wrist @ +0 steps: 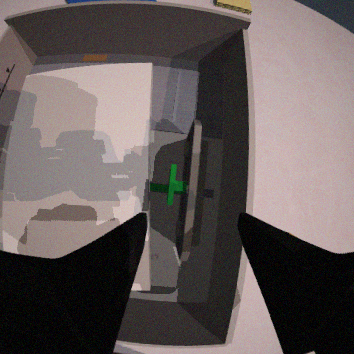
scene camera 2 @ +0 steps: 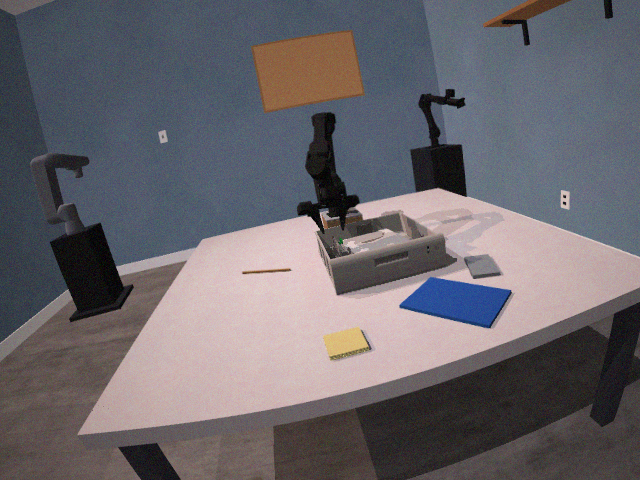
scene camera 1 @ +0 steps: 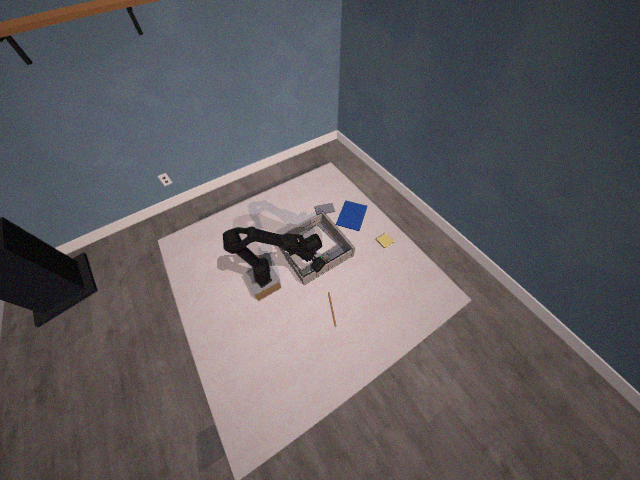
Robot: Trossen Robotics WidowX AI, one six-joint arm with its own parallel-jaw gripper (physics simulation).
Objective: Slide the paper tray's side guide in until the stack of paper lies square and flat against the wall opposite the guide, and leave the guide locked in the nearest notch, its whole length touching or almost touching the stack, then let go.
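Places are measured from the arm's base along level axes (x left, y back, z up), in millimetres.
Pixels of known places: gripper, between the fingertips: [wrist: 192,219] [scene camera 2: 333,232] [scene camera 1: 316,260]; arm's base, origin of its link: [scene camera 2: 336,214] [scene camera 1: 263,279].
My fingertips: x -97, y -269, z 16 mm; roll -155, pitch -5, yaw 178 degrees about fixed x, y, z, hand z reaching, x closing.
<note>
For each thing: its top centre in the pictures, then the offset to it from my fingertips.
- grey paper tray, centre of its top: [wrist: 56,124] [scene camera 2: 371,230] [scene camera 1: 314,241] dx +96, dy -67, dz -4 mm
- white paper stack, centre of its top: [wrist: 65,164] [scene camera 2: 378,244] [scene camera 1: 309,246] dx +120, dy -48, dz -59 mm
- side guide, centre of its top: [wrist: 180,184] [scene camera 2: 338,239] dx +5, dy -23, dz -18 mm
- blue folder, centre of its top: [scene camera 2: 456,297] [scene camera 1: 352,214] dx +138, dy -413, dz -91 mm
- yellow pad, centre of its top: [scene camera 2: 344,340] [scene camera 1: 385,240] dx -130, dy -421, dz -88 mm
- small grey block, centre of its top: [scene camera 2: 481,264] [scene camera 1: 324,208] dx +293, dy -317, dz -89 mm
- thin brown stick, centre of its top: [scene camera 2: 265,270] [scene camera 1: 332,308] dx -224, dy +90, dz -92 mm
The grey paper tray [scene camera 1: 330,268] [scene camera 2: 361,272] [wrist: 236,150] stands on the table. In the wrist view the white paper stack [wrist: 122,95] lies at the tray's left, its right edge straight; shadows blur its left edge. The side guide [wrist: 193,187] stands upright to the right of the stack, with a clear gap between them. Its green latch [scene camera 2: 340,241] [wrist: 172,185] shows on the side facing the stack. My gripper [scene camera 2: 332,230] [wrist: 192,219] is open and empty, pointing down over the tray; its fingertips appear on either side of the guide, the left one near the stack's edge.
A blue folder [scene camera 1: 352,215] [scene camera 2: 457,301], a yellow pad [scene camera 1: 385,240] [scene camera 2: 346,343] and a small grey block [scene camera 1: 324,208] [scene camera 2: 482,265] lie beyond the tray. A thin brown stick [scene camera 1: 331,308] [scene camera 2: 266,271] lies to one side. The tray's walls rise around the stack and guide.
</note>
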